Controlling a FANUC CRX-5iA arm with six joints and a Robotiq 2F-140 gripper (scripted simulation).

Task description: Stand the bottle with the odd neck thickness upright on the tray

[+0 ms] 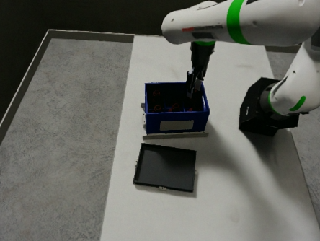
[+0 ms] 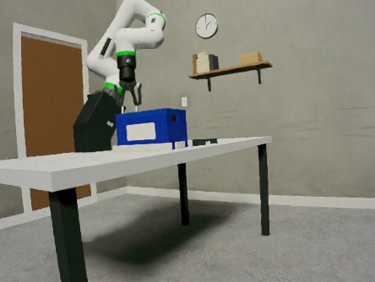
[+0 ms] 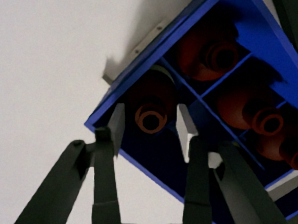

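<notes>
Right now my hand is 8 cm short of the crate, 6 cm to the right of it and 9 cm above it. From my hand the other things lie so: dark tray: 12 cm ahead, 32 cm to the left, 16 cm below.
</notes>
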